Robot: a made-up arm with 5 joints.
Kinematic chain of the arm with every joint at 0, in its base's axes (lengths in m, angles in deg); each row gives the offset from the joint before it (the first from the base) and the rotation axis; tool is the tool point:
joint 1: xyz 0 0 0.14 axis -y
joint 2: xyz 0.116 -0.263 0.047 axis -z
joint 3: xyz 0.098 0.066 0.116 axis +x
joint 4: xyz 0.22 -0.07 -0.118 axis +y
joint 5: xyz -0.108 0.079 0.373 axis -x
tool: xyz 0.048 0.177 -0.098
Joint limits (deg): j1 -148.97..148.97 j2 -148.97..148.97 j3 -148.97..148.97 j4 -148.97..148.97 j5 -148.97..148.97
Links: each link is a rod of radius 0.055 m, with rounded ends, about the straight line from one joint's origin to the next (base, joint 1, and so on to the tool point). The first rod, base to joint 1, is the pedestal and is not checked.
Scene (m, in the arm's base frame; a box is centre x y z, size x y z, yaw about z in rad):
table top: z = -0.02
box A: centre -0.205 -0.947 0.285 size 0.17 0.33 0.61 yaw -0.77
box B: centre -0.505 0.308 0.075 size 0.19 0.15 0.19 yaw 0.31
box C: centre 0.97 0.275 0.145 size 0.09 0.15 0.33 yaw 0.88
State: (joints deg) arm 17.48 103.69 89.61 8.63 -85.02
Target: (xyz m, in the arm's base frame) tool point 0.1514 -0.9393 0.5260
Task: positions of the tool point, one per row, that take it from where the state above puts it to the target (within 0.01 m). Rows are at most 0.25 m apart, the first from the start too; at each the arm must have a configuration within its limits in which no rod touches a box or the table.
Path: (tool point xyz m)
1: -0.3144 -0.4851 0.5087
2: -0.1625 -0.4850 0.6389
3: 0.0245 -0.5084 0.6817
4: 0.1950 -0.5497 0.6368
5: 0.3090 -0.5984 0.5298
6: 0.3493 -0.6417 0.4003
7: 0.3239 -0.6681 0.2869
8: 0.3690 -0.6767 0.3824
9: 0.3536 -0.6867 0.4959
10: 0.2813 -0.7182 0.5856
11: 0.1890 -0.7801 0.6175
12: 0.1310 -0.8627 0.5874
13: 0.1514 -0.9393 0.5260

